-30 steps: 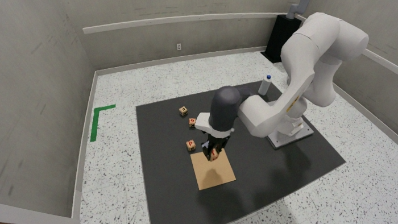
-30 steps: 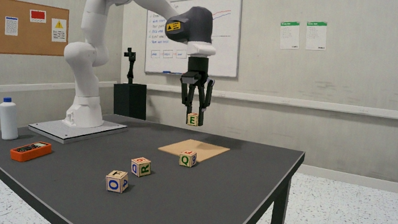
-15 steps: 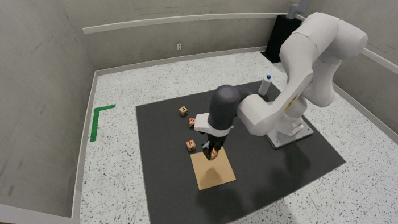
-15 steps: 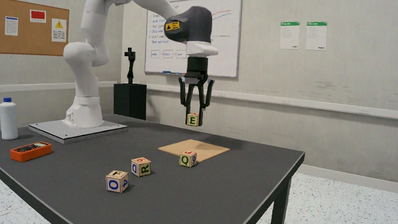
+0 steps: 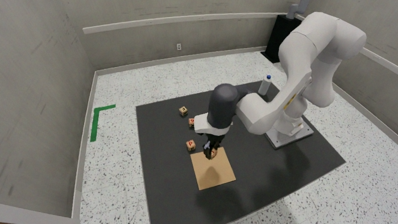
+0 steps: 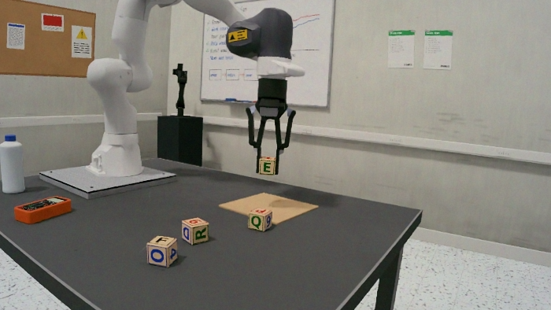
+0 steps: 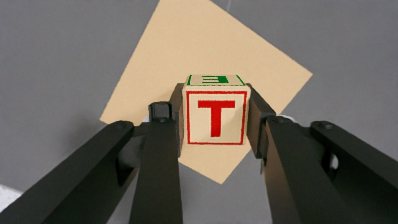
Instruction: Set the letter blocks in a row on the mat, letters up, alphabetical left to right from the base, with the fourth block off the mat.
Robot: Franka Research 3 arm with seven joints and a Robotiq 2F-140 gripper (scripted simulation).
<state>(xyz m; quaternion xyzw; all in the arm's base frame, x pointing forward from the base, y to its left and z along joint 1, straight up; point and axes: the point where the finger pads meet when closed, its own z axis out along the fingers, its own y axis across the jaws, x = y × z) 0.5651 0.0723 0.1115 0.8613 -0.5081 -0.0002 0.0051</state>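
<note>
My gripper is now 13 cm above the tan mat, 3 cm to the right of it and 1 cm past it. From my hand the other things lie so: white bottle: 64 cm behind, 42 cm to the right, 5 cm below; then orange meter: 44 cm to the right, 36 cm behind, 12 cm below; then T block: 1 cm below.
</note>
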